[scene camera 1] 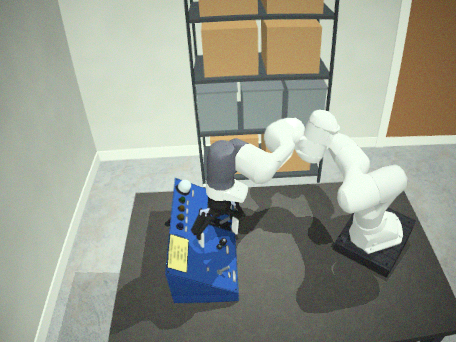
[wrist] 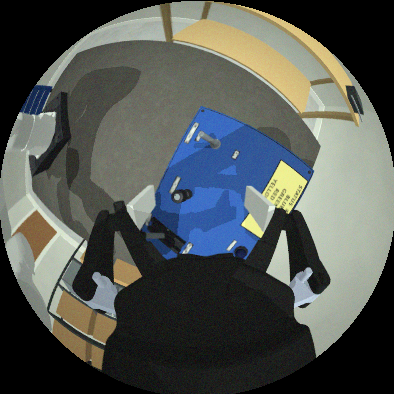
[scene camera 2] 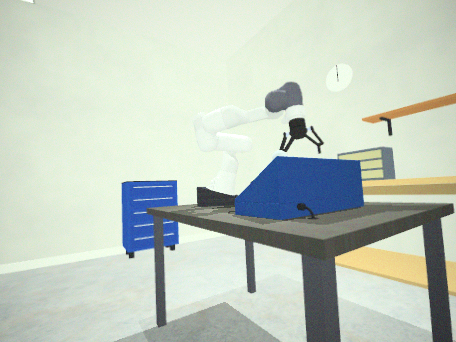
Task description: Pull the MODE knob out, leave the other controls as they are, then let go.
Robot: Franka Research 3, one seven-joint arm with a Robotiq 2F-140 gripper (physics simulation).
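Observation:
A blue sloped console stands on the table. A small black knob stands up from its face beside a white label; the lettering is too small to read, so I cannot confirm that it is MODE. My gripper is open and empty above the console. In the wrist view the knob shows between the two fingertips, closer to the left one. A grey toggle lever and a black slot with a grey handle are other controls.
A white dome and a column of dark round controls line the console's upper edge. A yellow label sheet lies on the face. A black cable comes out behind. A shelf rack stands beyond the table.

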